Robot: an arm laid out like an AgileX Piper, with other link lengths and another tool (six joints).
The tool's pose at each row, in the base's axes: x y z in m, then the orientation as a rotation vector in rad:
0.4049, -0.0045, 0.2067, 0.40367, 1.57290, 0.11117
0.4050, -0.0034, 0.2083, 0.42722, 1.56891, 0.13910
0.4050, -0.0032, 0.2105, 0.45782, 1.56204, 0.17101
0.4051, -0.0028, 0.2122, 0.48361, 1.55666, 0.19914
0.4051, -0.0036, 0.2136, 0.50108, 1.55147, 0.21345
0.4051, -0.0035, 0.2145, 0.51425, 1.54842, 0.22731
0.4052, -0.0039, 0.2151, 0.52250, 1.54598, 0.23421
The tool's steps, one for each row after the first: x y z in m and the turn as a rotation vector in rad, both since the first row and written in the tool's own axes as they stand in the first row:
-0.0012, 0.0015, -0.0002, -0.00284, 0.00261, 0.03265
-0.0032, 0.0024, -0.0003, -0.00394, 0.00396, 0.07259
-0.0047, 0.0034, -0.0004, -0.00548, 0.00609, 0.10695
-0.0062, 0.0031, -0.0003, -0.00377, 0.00524, 0.12753
-0.0071, 0.0034, -0.0004, -0.00422, 0.00617, 0.14481
-0.0078, 0.0033, -0.0002, -0.00348, 0.00590, 0.15461

